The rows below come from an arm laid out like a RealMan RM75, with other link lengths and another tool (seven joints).
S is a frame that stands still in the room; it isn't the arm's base.
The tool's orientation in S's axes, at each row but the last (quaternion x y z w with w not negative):
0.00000 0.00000 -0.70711 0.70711
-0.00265 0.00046 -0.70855 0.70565
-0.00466 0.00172 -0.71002 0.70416
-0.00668 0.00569 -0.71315 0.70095
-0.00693 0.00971 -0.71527 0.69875
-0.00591 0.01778 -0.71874 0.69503
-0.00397 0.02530 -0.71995 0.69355
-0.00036 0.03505 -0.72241 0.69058
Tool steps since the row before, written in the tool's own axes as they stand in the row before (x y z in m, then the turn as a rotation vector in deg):
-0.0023 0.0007 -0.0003 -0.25 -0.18 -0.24
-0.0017 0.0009 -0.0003 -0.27 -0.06 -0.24
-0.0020 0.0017 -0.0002 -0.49 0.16 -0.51
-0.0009 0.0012 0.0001 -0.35 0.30 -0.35
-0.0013 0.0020 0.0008 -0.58 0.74 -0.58
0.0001 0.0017 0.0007 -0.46 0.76 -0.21
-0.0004 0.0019 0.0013 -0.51 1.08 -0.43
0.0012 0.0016 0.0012 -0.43 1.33 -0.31
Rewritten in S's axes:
0.0007 0.0023 -0.0003 -0.18 0.25 -0.24
0.0009 0.0017 -0.0003 -0.06 0.27 -0.24
0.0017 0.0020 -0.0002 0.16 0.49 -0.51
0.0012 0.0009 0.0001 0.30 0.34 -0.36
0.0020 0.0012 0.0008 0.74 0.57 -0.60
0.0017 -0.0002 0.0006 0.77 0.44 -0.23
0.0020 0.0003 0.0012 1.08 0.48 -0.46
0.0016 -0.0013 0.0011 1.33 0.39 -0.36

